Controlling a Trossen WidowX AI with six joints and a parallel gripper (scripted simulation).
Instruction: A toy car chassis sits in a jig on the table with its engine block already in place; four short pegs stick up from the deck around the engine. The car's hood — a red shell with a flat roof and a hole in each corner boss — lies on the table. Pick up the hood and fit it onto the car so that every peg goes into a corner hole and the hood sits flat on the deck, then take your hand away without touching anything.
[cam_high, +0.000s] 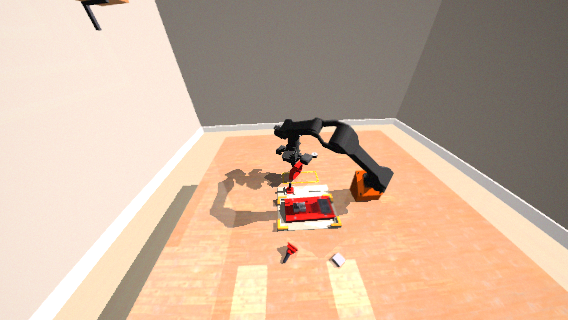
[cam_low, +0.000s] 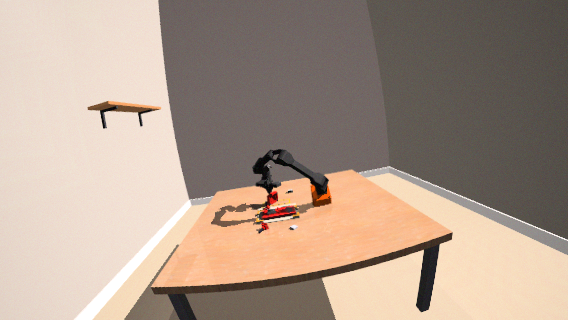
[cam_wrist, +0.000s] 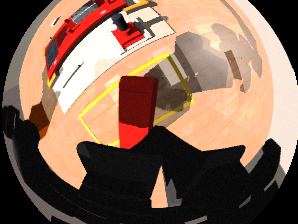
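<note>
The cream jig lies 220 mm to the left of my gripper tip, 40 mm below it and 30 mm behind it. From my gripper tip the other things lie so: white block (430 mm to the left, 110 mm behind, 50 mm below); then red hood (20 mm below, 10 mm to the left, 10 mm behind).
</note>
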